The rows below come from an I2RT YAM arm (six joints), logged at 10 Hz.
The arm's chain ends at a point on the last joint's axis. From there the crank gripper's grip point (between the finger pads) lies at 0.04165 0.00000 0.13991 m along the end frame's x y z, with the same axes.
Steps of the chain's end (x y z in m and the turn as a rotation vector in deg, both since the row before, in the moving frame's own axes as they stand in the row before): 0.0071, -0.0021, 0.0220, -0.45, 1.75, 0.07; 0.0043, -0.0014, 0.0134, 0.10, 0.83, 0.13; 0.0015, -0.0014, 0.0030, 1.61, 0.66, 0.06; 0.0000, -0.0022, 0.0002, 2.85, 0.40, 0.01; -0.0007, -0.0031, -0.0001, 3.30, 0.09, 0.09
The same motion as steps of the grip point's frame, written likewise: 0.0114, -0.0010, 0.0207, -0.45, 1.75, 0.07; 0.0063, -0.0015, 0.0128, 0.10, 0.83, 0.13; 0.0031, -0.0053, 0.0025, 1.61, 0.66, 0.06; 0.0010, -0.0091, -0.0003, 2.85, 0.40, 0.01; -0.0005, -0.0111, -0.0004, 3.30, 0.09, 0.09
